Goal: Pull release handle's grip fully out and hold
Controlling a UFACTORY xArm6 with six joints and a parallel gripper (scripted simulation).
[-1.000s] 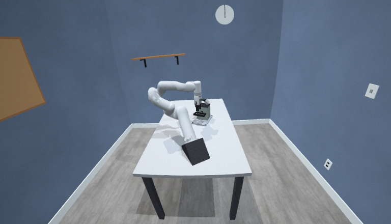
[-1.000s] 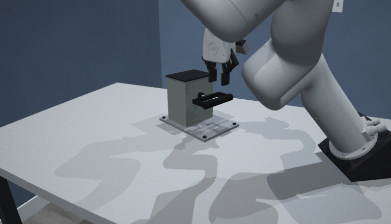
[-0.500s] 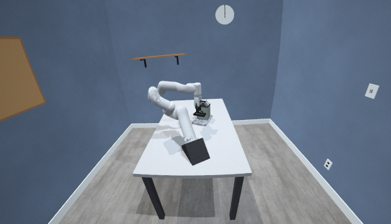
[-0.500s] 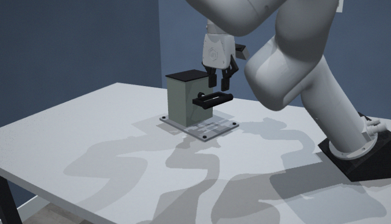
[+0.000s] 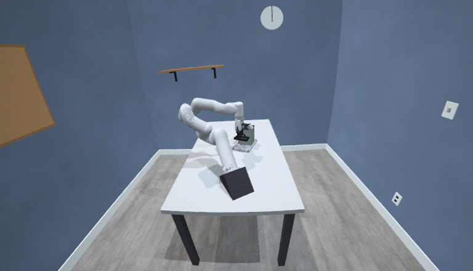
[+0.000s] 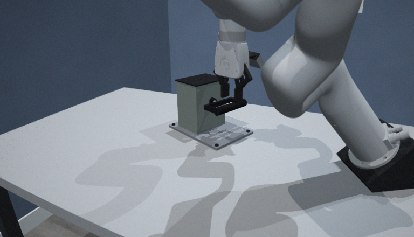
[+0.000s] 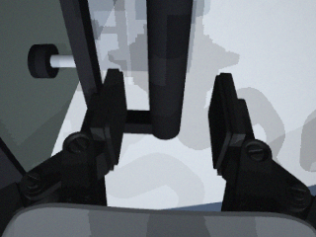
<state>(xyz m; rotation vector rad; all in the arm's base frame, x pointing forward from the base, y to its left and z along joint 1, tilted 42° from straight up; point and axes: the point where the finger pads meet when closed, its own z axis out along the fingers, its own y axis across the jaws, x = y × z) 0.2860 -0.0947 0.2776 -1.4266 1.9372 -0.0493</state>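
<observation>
Right now my hand is 9 cm short of the grey baseplate, 1 cm to the left of it and 15 cm above it.
</observation>
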